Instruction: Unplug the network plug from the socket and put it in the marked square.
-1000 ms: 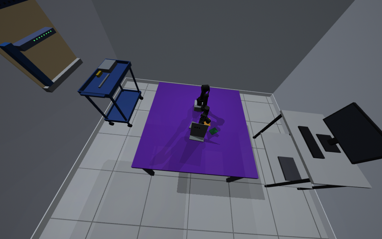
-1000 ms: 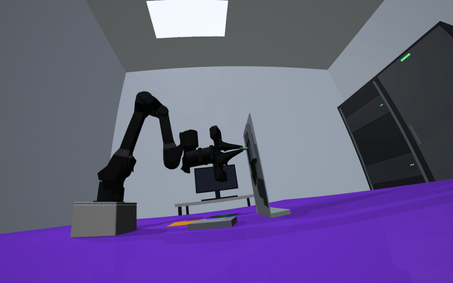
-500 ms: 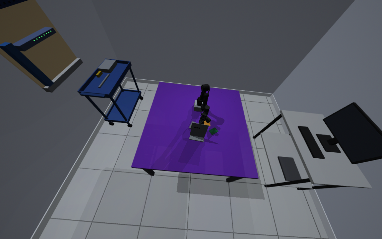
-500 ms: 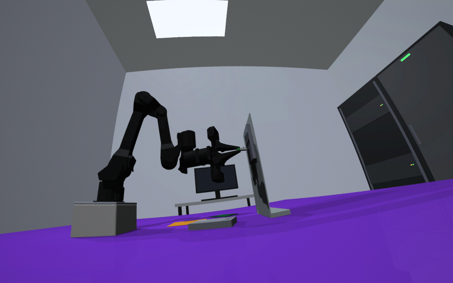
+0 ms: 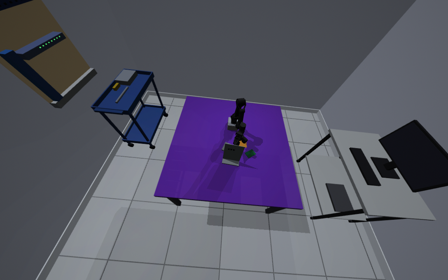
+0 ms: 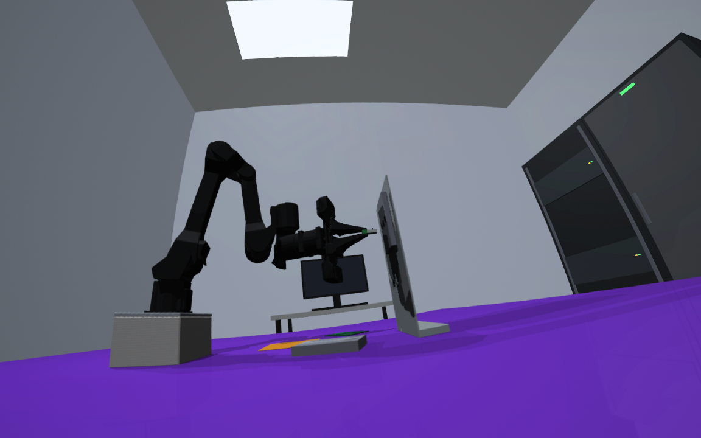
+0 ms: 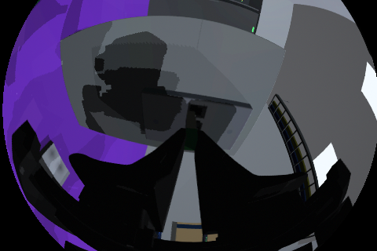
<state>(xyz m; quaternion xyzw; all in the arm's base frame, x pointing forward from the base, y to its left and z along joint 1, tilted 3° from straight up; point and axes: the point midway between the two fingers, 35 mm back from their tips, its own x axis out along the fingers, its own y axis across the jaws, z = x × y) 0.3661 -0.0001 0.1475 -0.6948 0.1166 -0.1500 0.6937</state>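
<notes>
My gripper tip is 18 cm past the orange square, 11 cm to the right of it and 21 cm above it. Also, from my gripper tip: network plug 1 cm ahead; then flat grey block 10 cm behind, 6 cm to the right, 20 cm below; then grey panel 5 cm ahead, 2 cm to the right, 8 cm below.
</notes>
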